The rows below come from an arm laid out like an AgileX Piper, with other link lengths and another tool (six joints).
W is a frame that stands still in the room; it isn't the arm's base.
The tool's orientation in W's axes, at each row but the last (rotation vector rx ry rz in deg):
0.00, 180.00, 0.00
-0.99, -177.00, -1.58
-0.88, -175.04, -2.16
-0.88, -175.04, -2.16
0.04, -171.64, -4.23
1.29, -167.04, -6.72
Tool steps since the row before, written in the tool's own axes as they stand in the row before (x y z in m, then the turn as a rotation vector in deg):
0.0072, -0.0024, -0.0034, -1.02, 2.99, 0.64
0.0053, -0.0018, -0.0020, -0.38, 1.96, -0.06
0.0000, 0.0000, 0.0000, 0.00, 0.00, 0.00
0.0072, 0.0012, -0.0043, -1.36, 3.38, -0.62
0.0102, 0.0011, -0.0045, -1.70, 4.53, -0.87
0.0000, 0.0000, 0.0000, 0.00, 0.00, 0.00
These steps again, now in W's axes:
-0.0072, -0.0024, 0.0034, 1.02, 2.99, -0.64
-0.0052, -0.0018, 0.0022, 0.41, 1.95, 0.07
0.0000, 0.0000, 0.0000, 0.00, 0.00, 0.00
-0.0068, 0.0012, 0.0049, 1.45, 3.35, 0.58
-0.0094, 0.0008, 0.0060, 1.82, 4.49, 0.84
0.0000, 0.0000, 0.0000, 0.00, 0.00, 0.00

